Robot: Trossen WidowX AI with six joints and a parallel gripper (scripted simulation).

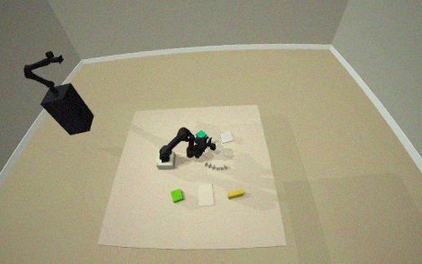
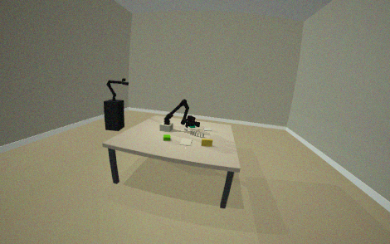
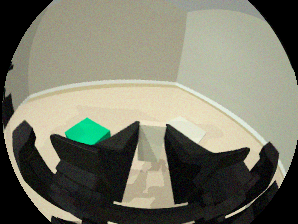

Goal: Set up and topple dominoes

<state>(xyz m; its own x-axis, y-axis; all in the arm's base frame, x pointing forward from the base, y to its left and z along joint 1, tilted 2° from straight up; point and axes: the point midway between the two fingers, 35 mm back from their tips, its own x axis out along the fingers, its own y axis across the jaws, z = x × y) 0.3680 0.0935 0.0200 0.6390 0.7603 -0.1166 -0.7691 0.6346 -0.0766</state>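
The white tile lies 15 cm ahead of my gripper tip, 3 cm to the left of it and 9 cm below it. Round my gripper tip: white pad 13 cm behind, 45 cm to the right, 9 cm below; then yellow block 8 cm ahead, 51 cm to the right, 6 cm below; then teal block 7 cm behind, 9 cm to the left, 7 cm below.
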